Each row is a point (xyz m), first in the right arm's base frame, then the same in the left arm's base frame.
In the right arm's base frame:
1: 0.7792 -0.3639 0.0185
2: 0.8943 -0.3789 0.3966
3: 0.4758 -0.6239 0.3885
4: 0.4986 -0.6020 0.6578
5: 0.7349 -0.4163 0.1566
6: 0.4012 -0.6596 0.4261
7: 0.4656 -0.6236 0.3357
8: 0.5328 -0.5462 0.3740
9: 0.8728 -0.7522 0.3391
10: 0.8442 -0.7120 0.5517
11: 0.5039 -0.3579 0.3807
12: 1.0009 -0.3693 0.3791
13: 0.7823 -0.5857 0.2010
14: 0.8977 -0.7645 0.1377
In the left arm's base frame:
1: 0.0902 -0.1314 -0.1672
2: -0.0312 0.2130 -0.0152
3: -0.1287 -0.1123 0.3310
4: -0.2702 0.0940 0.4356
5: 0.0227 -0.0712 -0.0423
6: -0.1715 -0.1422 0.4054
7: -0.1072 -0.1564 0.3090
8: -0.1340 -0.0748 0.2413
9: 0.2120 0.1231 0.2603
10: 0.0586 0.2550 0.3421
11: -0.2687 -0.0732 0.1063
12: 0.0359 0.2773 -0.0711
13: 0.1300 -0.0222 0.0955
14: 0.3404 -0.0010 0.1632

